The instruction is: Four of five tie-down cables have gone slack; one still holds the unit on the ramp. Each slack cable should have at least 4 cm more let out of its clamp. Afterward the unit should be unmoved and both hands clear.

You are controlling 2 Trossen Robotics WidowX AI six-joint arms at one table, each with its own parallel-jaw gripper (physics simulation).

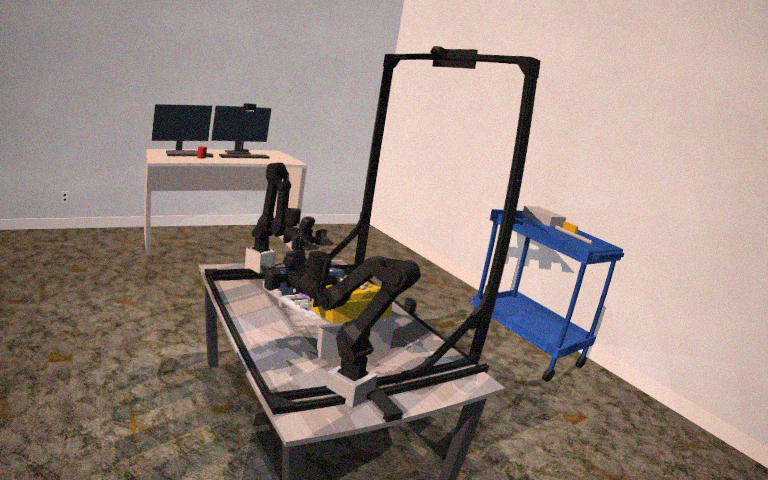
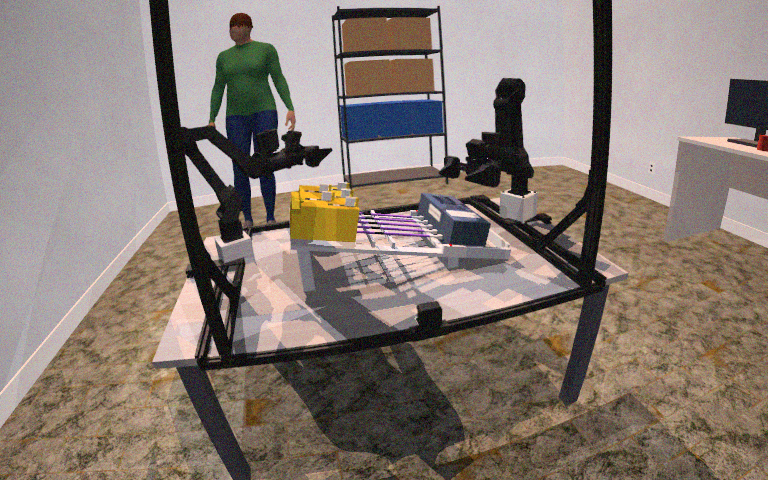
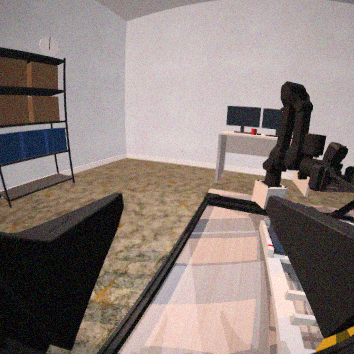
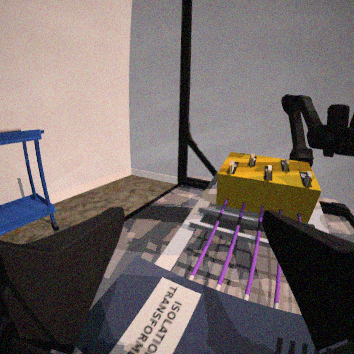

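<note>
The dark blue unit (image 2: 459,225) (image 4: 130,295), labelled as an isolation transformer, sits on the white ramp (image 2: 396,249). Several purple cables (image 2: 396,224) (image 4: 254,255) run from it to the yellow clamp block (image 2: 324,220) (image 4: 267,192) (image 1: 353,305), whose top carries several grey clamp levers (image 4: 268,173). Which cables are slack I cannot tell. My left gripper (image 2: 328,151) (image 3: 197,201) is open and empty, above the yellow block's height and apart from it. My right gripper (image 2: 447,167) (image 4: 194,216) is open and empty, above the unit and apart from it.
A black frame (image 1: 523,141) (image 2: 601,113) rises over the table (image 1: 390,433) (image 2: 175,339). A blue cart (image 1: 606,254) (image 4: 22,135) stands beside it. Beyond are a shelf rack (image 2: 386,53), a person in green (image 2: 246,79) and a desk (image 1: 226,160) with monitors.
</note>
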